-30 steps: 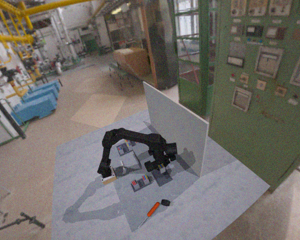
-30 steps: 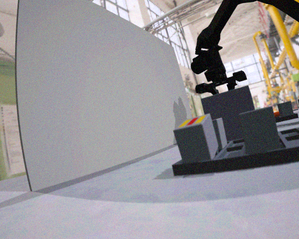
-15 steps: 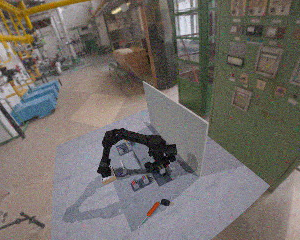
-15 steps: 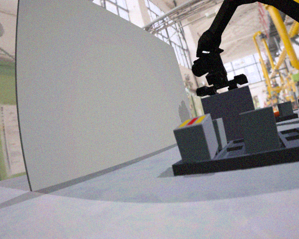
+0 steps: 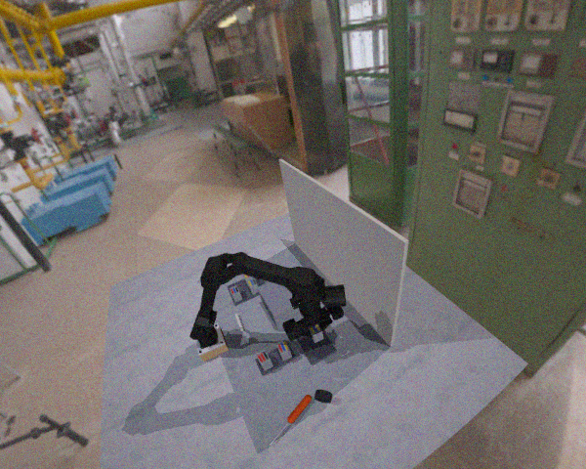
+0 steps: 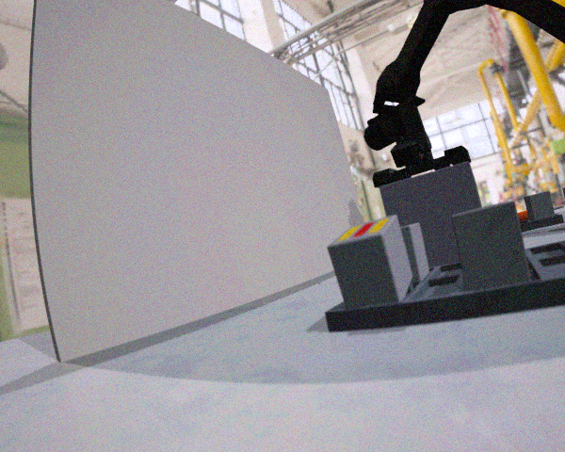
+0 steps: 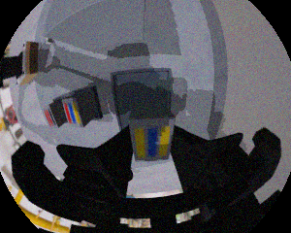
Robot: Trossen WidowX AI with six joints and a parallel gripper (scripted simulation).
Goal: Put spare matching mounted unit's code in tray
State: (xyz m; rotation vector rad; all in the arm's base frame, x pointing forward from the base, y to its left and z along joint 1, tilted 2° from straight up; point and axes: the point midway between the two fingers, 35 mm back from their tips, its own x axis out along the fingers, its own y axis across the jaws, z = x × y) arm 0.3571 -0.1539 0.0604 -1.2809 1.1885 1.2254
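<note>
My gripper tip is now 10 mm past the flat dark tray and 60 mm above it. From my gripper tip the other things lie so: rack 150 mm behind, 10 mm to the left, 60 mm below; then grey mounted unit 70 mm behind, 210 mm to the left, 10 mm below; then tall wall panel 180 mm ahead, 230 mm to the left, 160 mm above.
</note>
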